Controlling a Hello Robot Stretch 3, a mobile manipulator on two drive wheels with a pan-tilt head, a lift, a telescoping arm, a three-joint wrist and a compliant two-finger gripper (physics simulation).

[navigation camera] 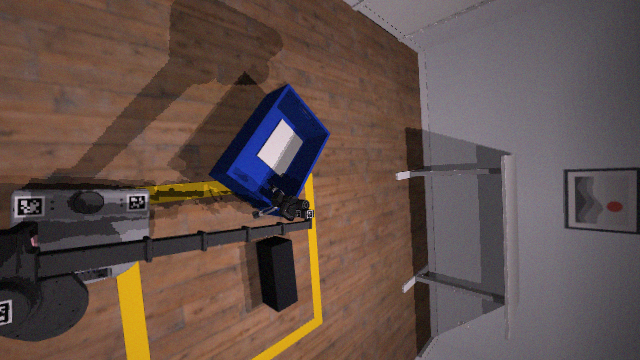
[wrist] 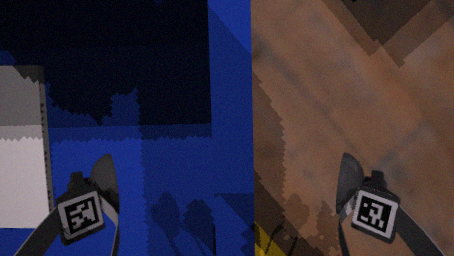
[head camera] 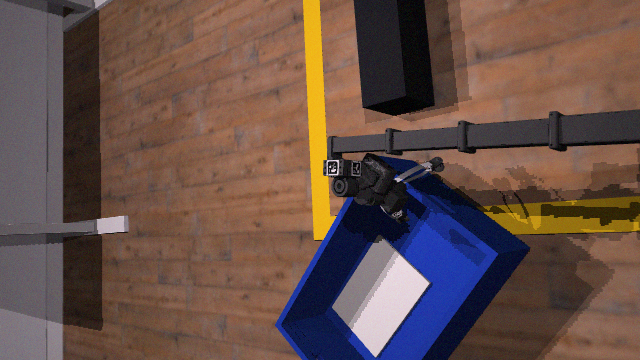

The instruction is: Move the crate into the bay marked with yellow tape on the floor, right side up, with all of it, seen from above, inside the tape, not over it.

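Seen in the pictures: gripper, fingertip midpoint: (navigation camera: 262, 201) (head camera: 422, 190); robot's base at its link origin: (navigation camera: 89, 201).
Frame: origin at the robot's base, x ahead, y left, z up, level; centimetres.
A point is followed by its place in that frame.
Observation:
The blue crate (head camera: 450, 267) @(x 18.4, y -64.3, z 1.8 cm) (navigation camera: 248, 159) @(x 20.6, y -64.9, z 1.8 cm) (wrist: 231, 100) @(x -5.0, y -69.6, z 22.1 cm) stands right side up and turned at an angle across a corner of the bay's yellow tape (head camera: 315, 100) @(x -32.9, y -115.6, z 0.1 cm) (navigation camera: 134, 310) @(x -45.8, y -14.2, z 0.1 cm) (wrist: 264, 245) @(x 2.4, y -49.8, z 0.1 cm). One end lies inside the bay; most of the crate lies outside it. A white rectangle (head camera: 395, 295) @(x 28.1, y -80.7, z 2.9 cm) (navigation camera: 277, 145) @(x 30.4, y -83.5, z 2.9 cm) (wrist: 20, 180) @(x 22.2, y -77.1, z 2.9 cm) shows on the crate's inner floor. My gripper (head camera: 419, 190) @(x -2.0, y -65.4, z 15.8 cm) (navigation camera: 264, 201) @(x -2.0, y -65.4, z 15.8 cm) (wrist: 227, 174) @(x -2.0, y -65.4, z 15.8 cm) is open at the end nearest the bay. In the wrist view one finger is over the crate's inside and the other over the floor outside, with the wall between them, apart from both.
A black box (head camera: 382, 55) @(x -38.4, y -78.0, z 16.2 cm) (navigation camera: 274, 275) @(x -42.0, y -72.8, z 15.9 cm) stands inside the bay, across my extended arm (head camera: 425, 139) @(x -10.3, y -46.1, z 50.4 cm) (navigation camera: 175, 243) @(x -9.6, y -17.4, z 50.9 cm) from the crate. My base (navigation camera: 112, 225) @(x -7.7, y -6.1, z 16.0 cm) is over the tape at the bay's near side. A table (navigation camera: 510, 250) @(x -49.8, y -257.4, z 95.1 cm) with pale legs (head camera: 112, 224) stands at the wall beyond the bay.

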